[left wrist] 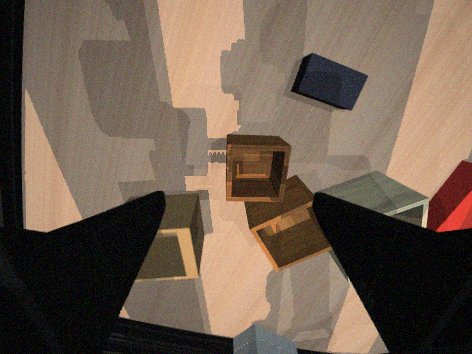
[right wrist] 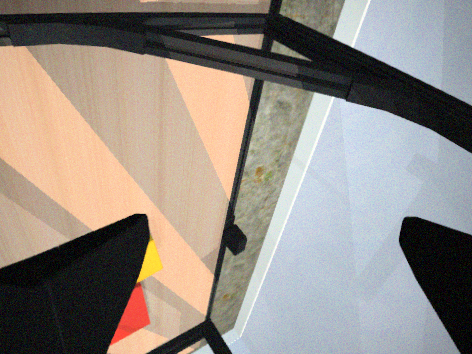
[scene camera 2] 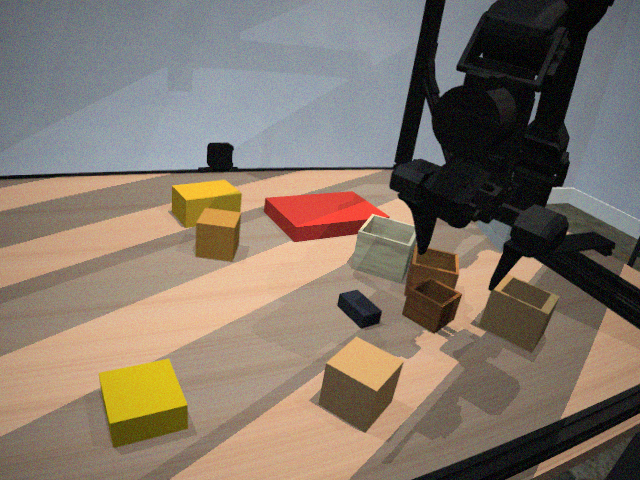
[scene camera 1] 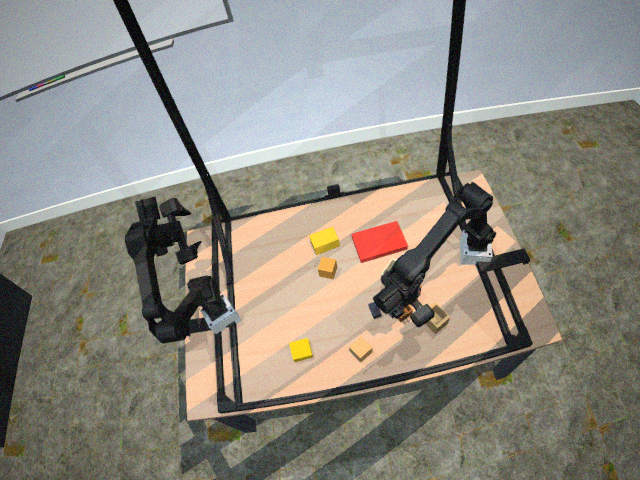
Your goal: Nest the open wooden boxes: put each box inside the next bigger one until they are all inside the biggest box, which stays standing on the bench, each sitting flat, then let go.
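Places are measured from the left arm's base along level axes (x left, y back, z up), in centimetres.
Pixels of known places: left gripper, fingertip midpoint: [left wrist: 240, 199] [scene camera 2: 455, 270] [scene camera 1: 406, 307]; right gripper, fingertip midpoint: [right wrist: 275, 228] [scene camera 1: 195, 227]; left arm's base, origin of the base link: [scene camera 2: 523, 208] [scene camera 1: 477, 243]; right arm's base, origin of the base link: [scene camera 1: 216, 310].
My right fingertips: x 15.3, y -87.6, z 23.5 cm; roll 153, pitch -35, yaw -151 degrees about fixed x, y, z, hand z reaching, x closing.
Ahead of a thing's pixels: the offset from my right fingertips to its top centre.
An olive-tan open box @[dz -24.1, dx +11.3, dy +73.6 cm] [scene camera 1: 438, 318] [scene camera 2: 512, 321] [left wrist: 184, 212] stands upright. A pale green open box @[dz -23.9, dx -3.3, dy +60.2 cm] [scene camera 1: 388, 266] [scene camera 2: 382, 254] [left wrist: 375, 192] stands near the red slab. A mid-brown open box @[dz -24.9, dx +2.7, dy +65.1 cm] [scene camera 2: 433, 272] [left wrist: 275, 207] stands between them, partly hidden by a finger. The smallest, dark brown open box @[dz -25.9, dx +9.0, dy +63.1 cm] [scene camera 2: 428, 313] [left wrist: 257, 141] stands upright close beside it. All four are separate. My left gripper [scene camera 1: 404, 308] [scene camera 2: 458, 269] [left wrist: 240, 199] is open and empty above the brown boxes, its fingers pointing down. My right gripper [scene camera 1: 194, 228] [right wrist: 275, 228] is open and empty, raised beyond the table's left edge.
A navy block @[dz -27.9, dx +9.0, dy +54.2 cm] [scene camera 1: 374, 310] [scene camera 2: 359, 308] [left wrist: 330, 82] lies near the small box. A tan block @[dz -24.6, dx +23.2, dy +51.4 cm] [scene camera 1: 360, 348] [scene camera 2: 361, 384], a yellow block @[dz -26.8, dx +24.9, dy +32.8 cm] [scene camera 1: 300, 349] [scene camera 2: 143, 397], an orange block @[dz -24.6, dx -4.4, dy +37.1 cm] [scene camera 1: 327, 268] [scene camera 2: 217, 235], another yellow block @[dz -25.1, dx -15.5, dy +34.4 cm] [scene camera 1: 324, 240] [scene camera 2: 206, 201] and a red slab @[dz -27.1, dx -17.0, dy +53.7 cm] [scene camera 1: 379, 241] [scene camera 2: 323, 209] stand around.
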